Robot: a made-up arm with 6 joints. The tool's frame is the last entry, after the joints. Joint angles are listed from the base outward. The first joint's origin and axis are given. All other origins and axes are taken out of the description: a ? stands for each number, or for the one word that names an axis. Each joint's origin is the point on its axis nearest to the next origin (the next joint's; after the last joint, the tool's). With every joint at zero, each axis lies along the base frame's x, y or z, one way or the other. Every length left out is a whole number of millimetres.
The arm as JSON. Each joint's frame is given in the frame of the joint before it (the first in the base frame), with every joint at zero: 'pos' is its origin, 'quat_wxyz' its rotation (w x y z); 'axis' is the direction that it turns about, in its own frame. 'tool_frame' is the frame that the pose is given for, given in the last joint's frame.
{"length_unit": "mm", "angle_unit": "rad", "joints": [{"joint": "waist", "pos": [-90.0, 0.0, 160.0], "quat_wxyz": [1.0, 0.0, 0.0, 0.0], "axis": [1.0, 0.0, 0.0]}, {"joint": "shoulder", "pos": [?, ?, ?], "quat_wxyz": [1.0, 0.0, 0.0, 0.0], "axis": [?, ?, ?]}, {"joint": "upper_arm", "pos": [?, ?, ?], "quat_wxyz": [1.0, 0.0, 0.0, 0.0], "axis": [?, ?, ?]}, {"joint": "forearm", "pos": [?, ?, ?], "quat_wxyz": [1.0, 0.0, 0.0, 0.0], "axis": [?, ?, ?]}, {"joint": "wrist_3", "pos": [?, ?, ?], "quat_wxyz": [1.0, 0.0, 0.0, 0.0], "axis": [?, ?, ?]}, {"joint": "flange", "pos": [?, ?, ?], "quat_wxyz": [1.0, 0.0, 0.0, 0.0], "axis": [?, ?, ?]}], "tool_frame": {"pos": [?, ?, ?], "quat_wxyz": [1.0, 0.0, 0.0, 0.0]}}
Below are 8 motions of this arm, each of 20 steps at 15 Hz.
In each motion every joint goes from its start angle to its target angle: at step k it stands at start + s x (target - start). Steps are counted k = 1, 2, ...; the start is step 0. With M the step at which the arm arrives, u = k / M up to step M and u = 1 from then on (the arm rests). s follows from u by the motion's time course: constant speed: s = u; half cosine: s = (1 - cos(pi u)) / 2; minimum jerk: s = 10 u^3 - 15 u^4 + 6 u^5.
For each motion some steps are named. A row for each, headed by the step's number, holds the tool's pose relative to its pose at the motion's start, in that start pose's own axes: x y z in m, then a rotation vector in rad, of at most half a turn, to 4 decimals.
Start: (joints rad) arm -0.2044 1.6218 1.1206 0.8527 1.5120 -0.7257
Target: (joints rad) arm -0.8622 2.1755 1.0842 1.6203 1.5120 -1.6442
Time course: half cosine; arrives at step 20
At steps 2, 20:
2: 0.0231 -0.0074 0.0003 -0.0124 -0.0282 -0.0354
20: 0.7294 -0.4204 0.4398 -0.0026 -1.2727 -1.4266

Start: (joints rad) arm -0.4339 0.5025 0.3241 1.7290 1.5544 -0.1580
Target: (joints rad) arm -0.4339 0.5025 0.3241 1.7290 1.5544 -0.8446
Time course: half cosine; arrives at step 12
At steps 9, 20:
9: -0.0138 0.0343 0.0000 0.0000 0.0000 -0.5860
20: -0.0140 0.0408 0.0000 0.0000 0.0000 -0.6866

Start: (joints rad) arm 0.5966 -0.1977 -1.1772 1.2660 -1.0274 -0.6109
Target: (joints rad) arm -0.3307 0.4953 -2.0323 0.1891 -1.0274 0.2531
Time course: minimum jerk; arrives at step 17
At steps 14, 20:
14: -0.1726 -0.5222 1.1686 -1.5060 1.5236 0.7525
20: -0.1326 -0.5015 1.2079 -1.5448 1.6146 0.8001

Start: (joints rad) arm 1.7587 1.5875 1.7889 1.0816 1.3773 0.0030
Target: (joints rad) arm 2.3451 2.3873 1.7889 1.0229 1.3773 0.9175
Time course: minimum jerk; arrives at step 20
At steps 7, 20:
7: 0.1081 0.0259 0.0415 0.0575 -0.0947 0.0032
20: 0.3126 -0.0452 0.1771 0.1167 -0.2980 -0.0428

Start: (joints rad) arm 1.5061 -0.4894 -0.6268 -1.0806 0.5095 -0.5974
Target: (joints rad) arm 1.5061 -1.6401 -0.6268 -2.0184 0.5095 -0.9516
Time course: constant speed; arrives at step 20
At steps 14, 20:
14: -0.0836 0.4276 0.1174 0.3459 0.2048 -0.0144
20: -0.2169 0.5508 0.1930 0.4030 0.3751 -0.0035

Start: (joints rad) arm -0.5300 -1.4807 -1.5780 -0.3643 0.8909 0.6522
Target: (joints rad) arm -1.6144 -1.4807 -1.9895 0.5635 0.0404 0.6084
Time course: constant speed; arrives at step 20
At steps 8, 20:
8: -0.0316 -0.3443 0.0640 -0.7804 0.0908 0.4597
20: 0.1250 -0.4220 0.2367 -1.5722 0.2540 1.5334

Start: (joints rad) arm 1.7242 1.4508 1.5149 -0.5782 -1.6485 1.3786
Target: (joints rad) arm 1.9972 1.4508 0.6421 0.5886 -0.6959 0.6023
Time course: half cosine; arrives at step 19
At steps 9, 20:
9: 0.0742 0.2263 0.0648 0.4387 -0.2044 0.0849
20: -0.2259 0.4081 0.3169 1.0111 0.1306 0.4705

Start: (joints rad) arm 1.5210 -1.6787 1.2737 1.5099 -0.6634 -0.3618
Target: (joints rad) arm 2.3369 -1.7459 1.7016 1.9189 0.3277 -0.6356
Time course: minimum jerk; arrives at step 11
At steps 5, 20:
5: -0.0914 -0.0494 0.0370 0.0571 0.3177 0.3613
20: -0.0346 -0.2590 0.1084 -0.1290 0.5614 0.9579

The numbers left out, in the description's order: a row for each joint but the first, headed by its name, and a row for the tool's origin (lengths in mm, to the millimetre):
shoulder: xyz 0.0 230.0 -330.0, axis 0.0 0.0 -1.0
upper_arm: xyz -220.0 -100.0 0.0, axis 1.0 0.0 0.0
forearm: xyz 0.0 10.0 -290.0, axis 0.0 0.0 1.0
wrist_3: xyz 90.0 60.0 0.0, axis 0.0 1.0 0.0
flange: xyz 50.0 0.0 -510.0, axis 0.0 0.0 1.0
tool: xyz -50.0 -40.0 0.0

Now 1 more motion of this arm.
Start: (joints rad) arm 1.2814 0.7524 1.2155 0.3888 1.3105 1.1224
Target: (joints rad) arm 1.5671 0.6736 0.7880 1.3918 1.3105 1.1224
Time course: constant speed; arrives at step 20
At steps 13, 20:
13: -0.1821 -0.0146 0.0066 -0.0869 0.5757 0.1095
20: -0.2508 -0.0230 0.0616 -0.1202 0.8882 0.2244

